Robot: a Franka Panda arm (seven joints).
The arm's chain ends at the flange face. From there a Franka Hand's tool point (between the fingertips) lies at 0.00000 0.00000 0.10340 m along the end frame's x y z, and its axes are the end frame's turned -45 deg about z.
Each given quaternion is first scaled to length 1.
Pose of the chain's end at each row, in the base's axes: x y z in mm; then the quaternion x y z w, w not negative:
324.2 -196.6 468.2 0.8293 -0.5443 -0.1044 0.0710
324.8 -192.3 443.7 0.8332 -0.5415 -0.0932 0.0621
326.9 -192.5 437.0 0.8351 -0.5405 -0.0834 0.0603
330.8 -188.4 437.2 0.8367 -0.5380 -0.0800 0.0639
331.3 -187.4 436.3 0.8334 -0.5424 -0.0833 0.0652
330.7 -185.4 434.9 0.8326 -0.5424 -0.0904 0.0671
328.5 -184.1 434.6 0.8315 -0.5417 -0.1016 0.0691
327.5 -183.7 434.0 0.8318 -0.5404 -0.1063 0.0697
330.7 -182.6 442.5 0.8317 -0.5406 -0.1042 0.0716
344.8 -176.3 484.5 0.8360 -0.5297 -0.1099 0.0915
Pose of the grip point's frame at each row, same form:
298.3 -197.0 368.1 0.9745 -0.1855 -0.1236 0.0256
301.8 -192.6 342.9 0.9770 -0.1814 -0.1099 0.0217
305.8 -193.6 335.8 0.9783 -0.1798 -0.1001 0.0238
309.8 -190.6 336.0 0.9789 -0.1769 -0.0984 0.0284
309.6 -189.3 335.2 0.9776 -0.1822 -0.1019 0.0284
307.6 -186.8 334.1 0.9767 -0.1825 -0.1092 0.0274
303.3 -184.6 334.3 0.9755 -0.1823 -0.1203 0.0250
301.4 -183.8 333.9 0.9752 -0.1809 -0.1249 0.0237
304.8 -183.3 342.4 0.9753 -0.1812 -0.1237 0.0263
315.8 -180.1 385.3 0.9751 -0.1695 -0.1366 0.0425

